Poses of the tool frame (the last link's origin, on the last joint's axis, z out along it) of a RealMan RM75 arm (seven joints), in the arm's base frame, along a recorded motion.
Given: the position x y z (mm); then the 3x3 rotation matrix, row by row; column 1 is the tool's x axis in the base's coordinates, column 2 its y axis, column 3 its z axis. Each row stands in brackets.
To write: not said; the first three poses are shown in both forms.
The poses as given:
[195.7 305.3 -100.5], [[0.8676 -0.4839 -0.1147], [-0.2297 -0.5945 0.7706], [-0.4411 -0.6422 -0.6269]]
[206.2 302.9 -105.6], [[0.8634 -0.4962 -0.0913], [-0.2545 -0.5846 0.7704], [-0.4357 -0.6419 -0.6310]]
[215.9 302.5 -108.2], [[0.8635 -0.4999 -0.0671], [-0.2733 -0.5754 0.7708], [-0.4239 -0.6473 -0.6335]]
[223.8 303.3 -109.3], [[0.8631 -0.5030 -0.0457], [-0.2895 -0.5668 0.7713], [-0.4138 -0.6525 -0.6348]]
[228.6 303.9 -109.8], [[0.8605 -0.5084 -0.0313], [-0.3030 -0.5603 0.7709], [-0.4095 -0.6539 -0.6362]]
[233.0 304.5 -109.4], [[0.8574 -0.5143 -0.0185], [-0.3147 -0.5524 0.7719], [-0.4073 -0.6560 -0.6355]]
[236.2 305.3 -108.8], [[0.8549 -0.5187 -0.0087], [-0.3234 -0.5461 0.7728], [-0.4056 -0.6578 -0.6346]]
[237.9 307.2 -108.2], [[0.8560 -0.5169 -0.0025], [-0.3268 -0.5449 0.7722], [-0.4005 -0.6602 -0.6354]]
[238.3 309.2 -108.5], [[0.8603 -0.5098 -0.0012], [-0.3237 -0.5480 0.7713], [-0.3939 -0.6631 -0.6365]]
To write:
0.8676 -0.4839 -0.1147 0.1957; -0.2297 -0.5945 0.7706 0.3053; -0.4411 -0.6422 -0.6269 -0.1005; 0 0 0 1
0.8634 -0.4962 -0.0913 0.2062; -0.2545 -0.5846 0.7704 0.3029; -0.4357 -0.6419 -0.6310 -0.1056; 0 0 0 1
0.8635 -0.4999 -0.0671 0.2159; -0.2733 -0.5754 0.7708 0.3025; -0.4239 -0.6473 -0.6335 -0.1082; 0 0 0 1
0.8631 -0.5030 -0.0457 0.2238; -0.2895 -0.5668 0.7713 0.3033; -0.4138 -0.6525 -0.6348 -0.1093; 0 0 0 1
0.8605 -0.5084 -0.0313 0.2286; -0.3030 -0.5603 0.7709 0.3039; -0.4095 -0.6539 -0.6362 -0.1098; 0 0 0 1
0.8574 -0.5143 -0.0185 0.2330; -0.3147 -0.5524 0.7719 0.3045; -0.4073 -0.6560 -0.6355 -0.1094; 0 0 0 1
0.8549 -0.5187 -0.0087 0.2362; -0.3234 -0.5461 0.7728 0.3053; -0.4056 -0.6578 -0.6346 -0.1088; 0 0 0 1
0.8560 -0.5169 -0.0025 0.2379; -0.3268 -0.5449 0.7722 0.3072; -0.4005 -0.6602 -0.6354 -0.1082; 0 0 0 1
0.8603 -0.5098 -0.0012 0.2383; -0.3237 -0.5480 0.7713 0.3092; -0.3939 -0.6631 -0.6365 -0.1085; 0 0 0 1

